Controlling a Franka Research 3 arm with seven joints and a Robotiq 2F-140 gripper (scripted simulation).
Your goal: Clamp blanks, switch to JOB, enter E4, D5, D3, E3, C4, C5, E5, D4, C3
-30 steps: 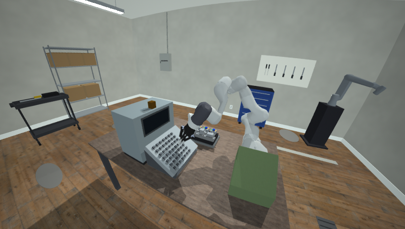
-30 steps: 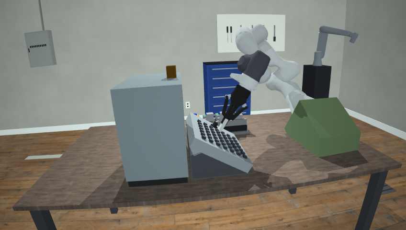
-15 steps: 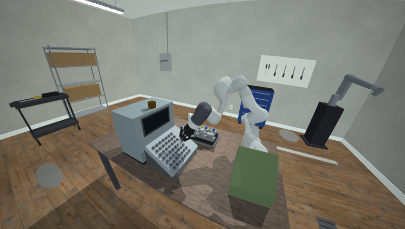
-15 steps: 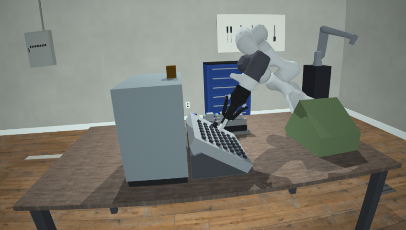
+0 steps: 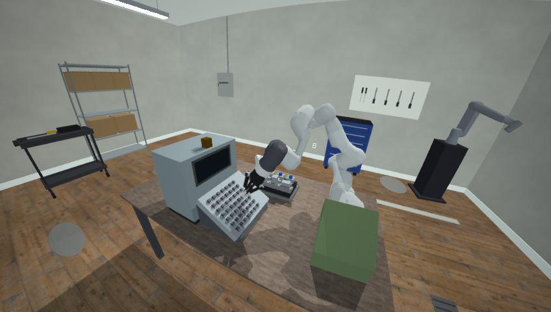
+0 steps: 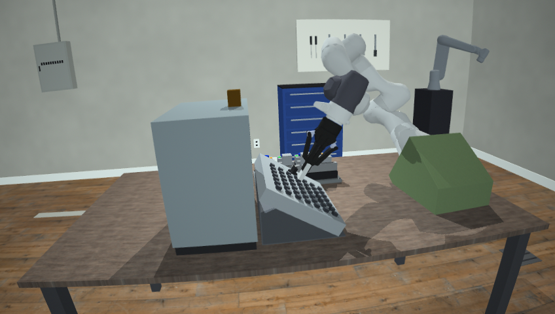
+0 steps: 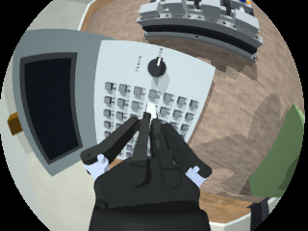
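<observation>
Right now the key D3 is 100 mm to the left of my hand, 30 mm below it and 30 mm ahead of it. From my hand the other things lie so: black selector knob: 100 mm to the right, 20 mm below, 10 mm ahead; then sloped keypad: 70 mm below, 50 mm ahead, 10 mm to the left.
</observation>
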